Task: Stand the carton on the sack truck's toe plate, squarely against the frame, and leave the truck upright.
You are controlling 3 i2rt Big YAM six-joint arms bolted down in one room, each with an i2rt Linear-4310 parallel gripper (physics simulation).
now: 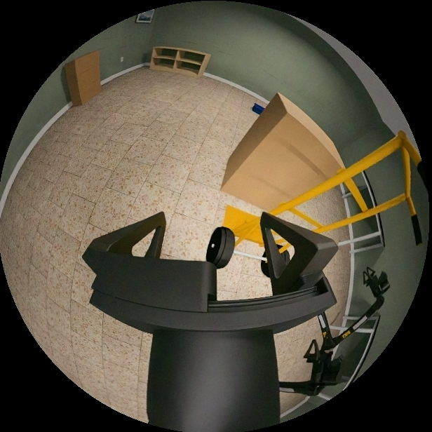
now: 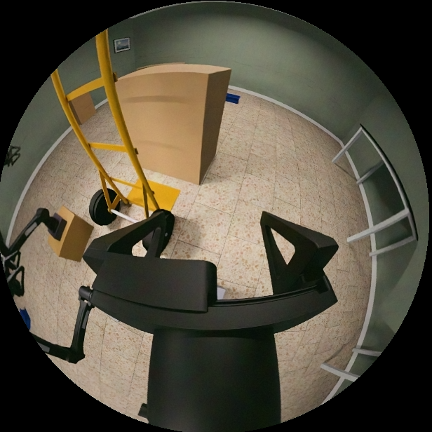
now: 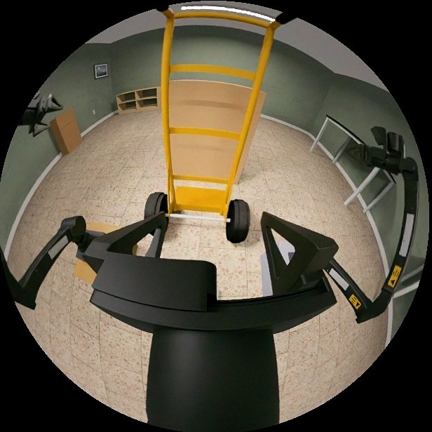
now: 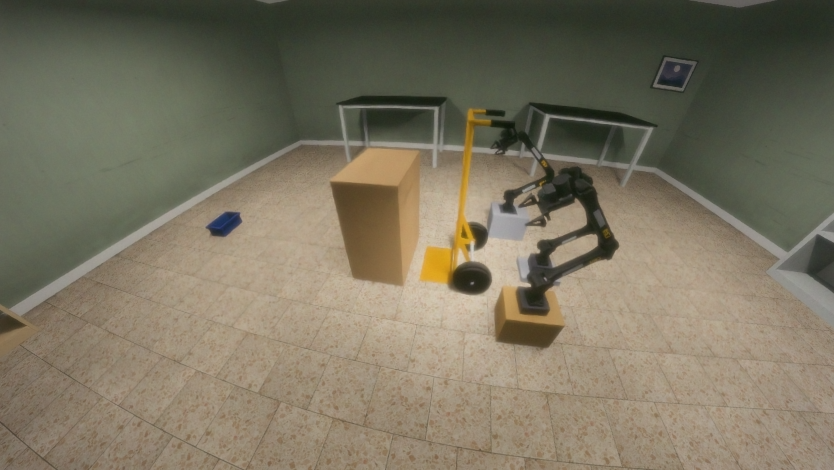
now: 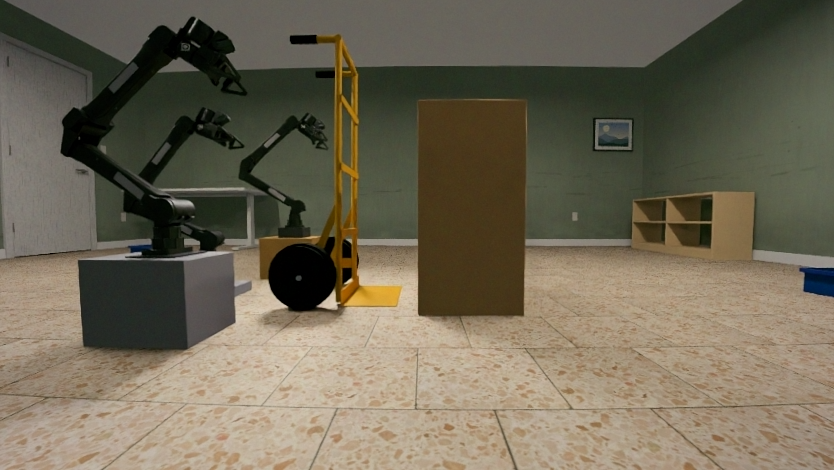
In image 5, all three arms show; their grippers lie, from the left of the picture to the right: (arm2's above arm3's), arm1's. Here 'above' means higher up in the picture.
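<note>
The tall brown carton stands upright on the floor, apart from the toe plate. The yellow sack truck stands upright, its plate flat and pointing toward the carton. Arm1's gripper, arm2's gripper and arm3's gripper are open and empty, raised on the handle side of the truck, apart from it.
The arms stand behind the truck's wheels on an orange box, a grey box and a low pale base. A blue bin lies beyond the carton. Two tables stand by the wall.
</note>
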